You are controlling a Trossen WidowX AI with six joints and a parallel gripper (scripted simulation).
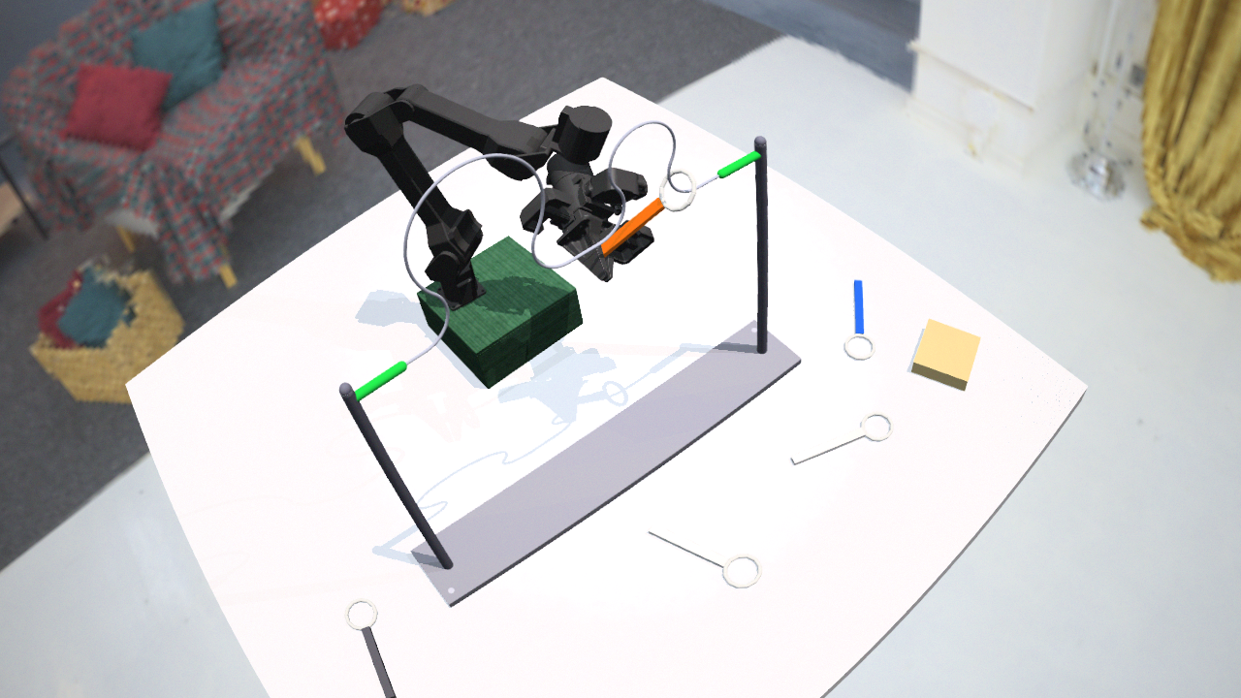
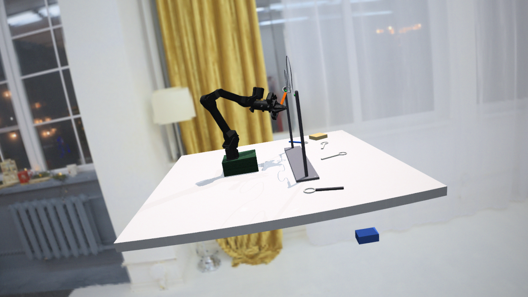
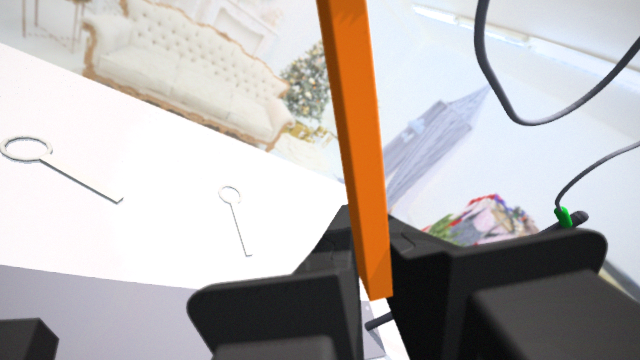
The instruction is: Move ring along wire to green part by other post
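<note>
My gripper tip is now 7 cm to the right of the ring with orange handle and 7 cm below it. From my gripper tip the other things lie so: tan block 22 cm ahead, 47 cm to the left, 30 cm below; then ring with blue handle 8 cm ahead, 40 cm to the left, 31 cm below.
</note>
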